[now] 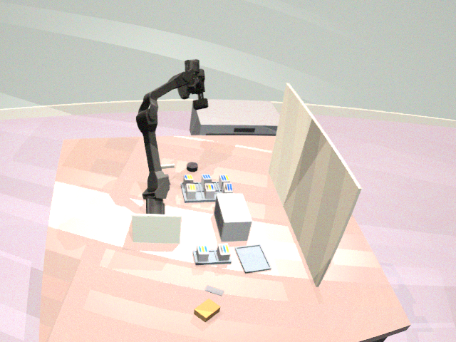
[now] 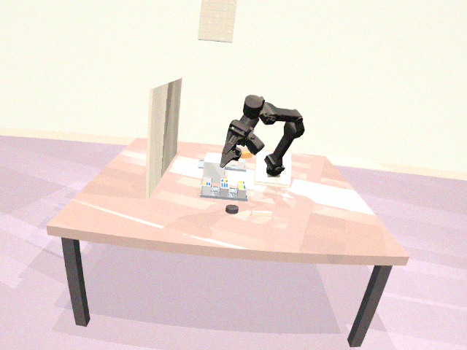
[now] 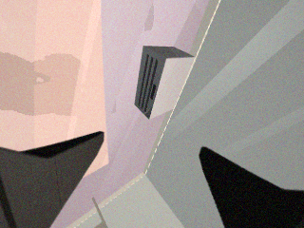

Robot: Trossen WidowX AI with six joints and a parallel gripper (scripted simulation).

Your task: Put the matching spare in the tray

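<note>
The grey spare is 420 mm to the right of my gripper tip, 220 mm below it and 40 mm ahead of it. Also, from my gripper tip: black puck (260 mm below, 210 mm to the right, 60 mm behind); then tall beige panel (600 mm to the right, 270 mm ahead, 40 mm below); then mounted unit (580 mm to the right, 220 mm below, 20 mm ahead).
</note>
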